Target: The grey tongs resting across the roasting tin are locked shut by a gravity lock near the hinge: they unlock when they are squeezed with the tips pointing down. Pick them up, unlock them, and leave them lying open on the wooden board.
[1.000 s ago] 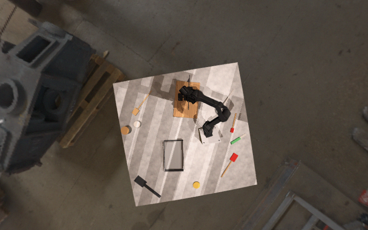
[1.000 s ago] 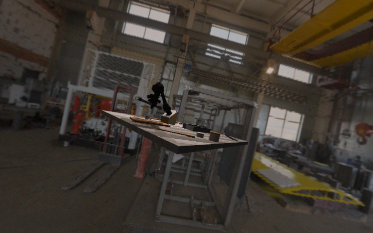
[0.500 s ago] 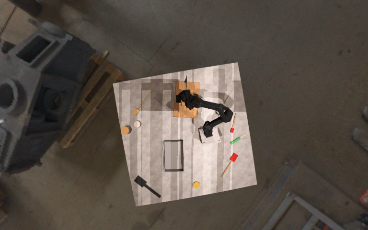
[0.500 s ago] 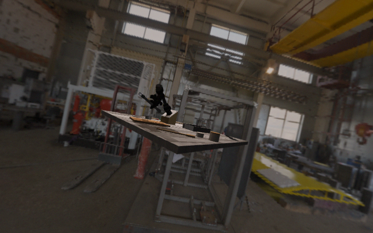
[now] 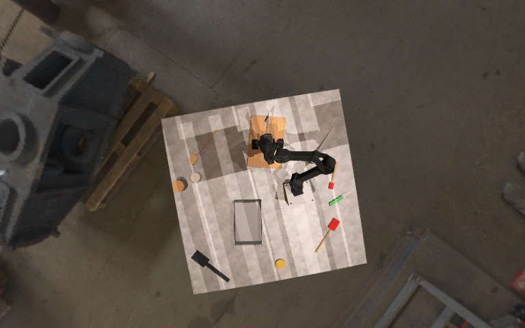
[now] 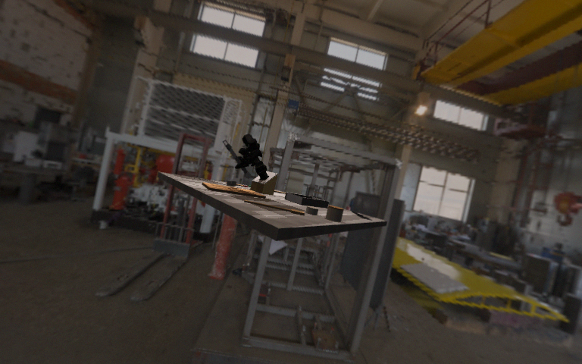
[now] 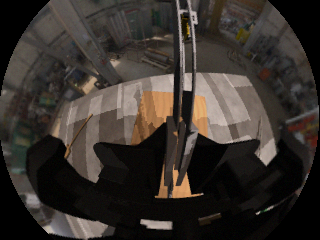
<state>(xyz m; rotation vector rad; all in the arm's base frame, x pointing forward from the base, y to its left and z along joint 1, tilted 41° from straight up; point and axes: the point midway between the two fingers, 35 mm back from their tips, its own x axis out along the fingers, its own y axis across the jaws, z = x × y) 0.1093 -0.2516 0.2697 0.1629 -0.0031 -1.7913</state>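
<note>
Now: gripper tip 14 cm above the wooden board and 2 cm to the right of it. Also, from my gripper tip: yellow mark 9 cm above, 3 cm to the right, 1 cm behind; pale disc 54 cm ahead, 13 cm to the left, 13 cm below; roasting tin 53 cm to the left, 27 cm ahead, 13 cm below.
</note>
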